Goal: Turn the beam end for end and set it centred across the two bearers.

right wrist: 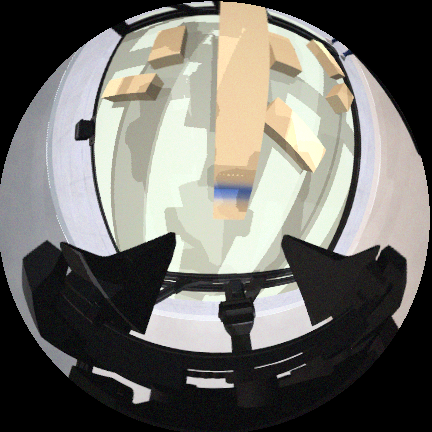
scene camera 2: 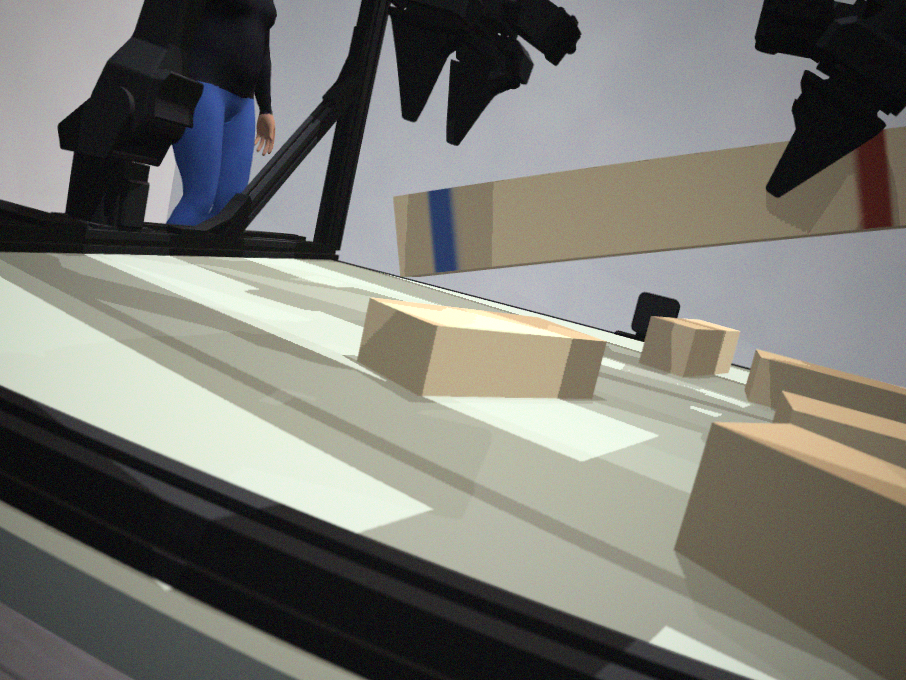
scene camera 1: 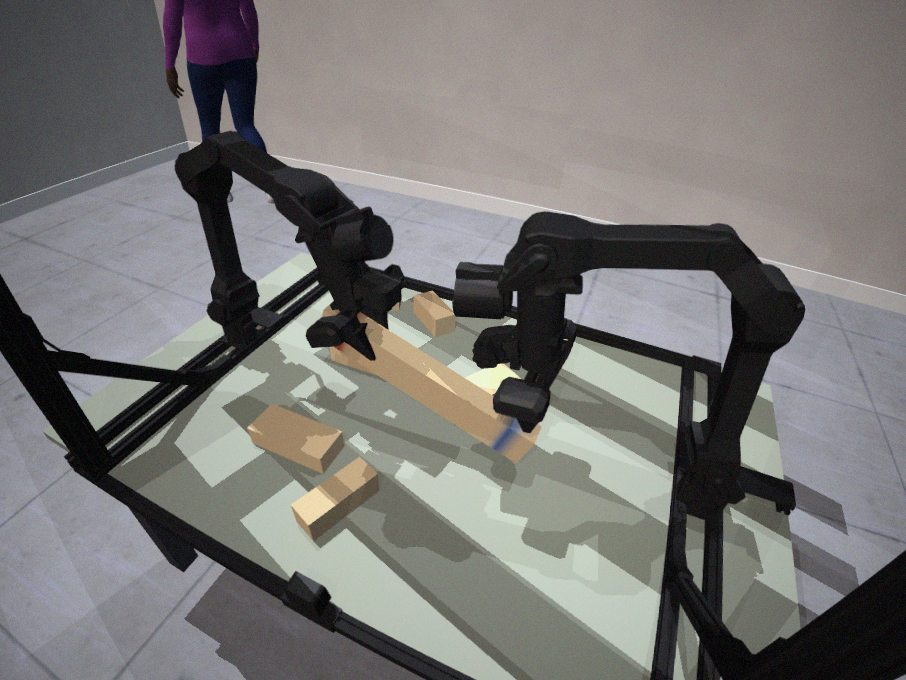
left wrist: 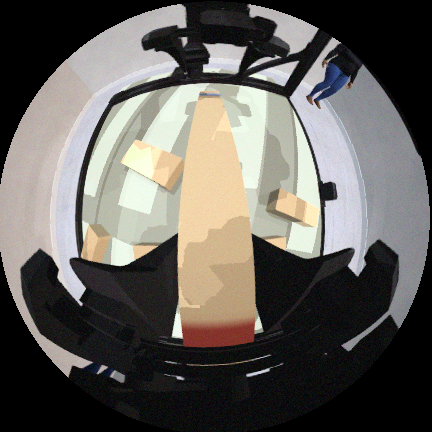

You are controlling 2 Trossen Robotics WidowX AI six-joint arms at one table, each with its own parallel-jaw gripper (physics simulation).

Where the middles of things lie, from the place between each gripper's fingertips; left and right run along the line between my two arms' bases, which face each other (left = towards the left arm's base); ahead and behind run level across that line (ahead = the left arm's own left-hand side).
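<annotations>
The beam (scene camera 2: pixel 715 198) is 3 cm below my left hand and 8 cm to the right of it. My right gripper: 20 mm above the beam, 10 mm short of it and 180 mm to the right of it.
</annotations>
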